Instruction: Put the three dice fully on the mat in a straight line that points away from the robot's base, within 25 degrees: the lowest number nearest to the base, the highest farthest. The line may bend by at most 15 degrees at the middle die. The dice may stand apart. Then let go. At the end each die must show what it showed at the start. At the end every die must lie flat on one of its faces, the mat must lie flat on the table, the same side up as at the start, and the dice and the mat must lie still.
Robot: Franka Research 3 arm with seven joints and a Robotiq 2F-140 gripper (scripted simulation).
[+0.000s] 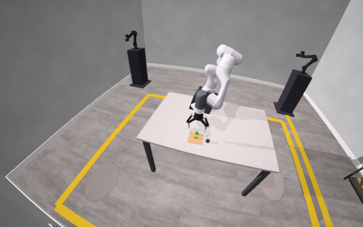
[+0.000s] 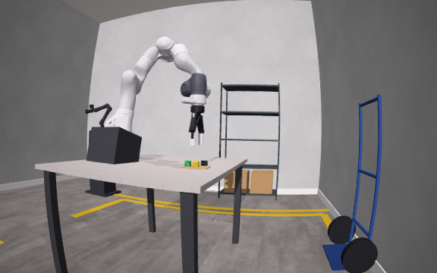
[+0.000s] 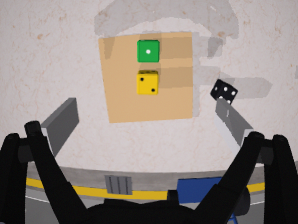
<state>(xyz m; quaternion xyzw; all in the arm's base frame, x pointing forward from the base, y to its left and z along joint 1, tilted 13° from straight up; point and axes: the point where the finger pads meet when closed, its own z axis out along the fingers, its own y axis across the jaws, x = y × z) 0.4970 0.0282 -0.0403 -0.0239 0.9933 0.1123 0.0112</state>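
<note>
The black die lies 1 cm ahead of my hand, 12 cm to the left of it and 11 cm below it. From my hand the other things lie so: yellow die 11 cm below; green die 5 cm behind, 11 cm below; tan mat 13 cm below.
</note>
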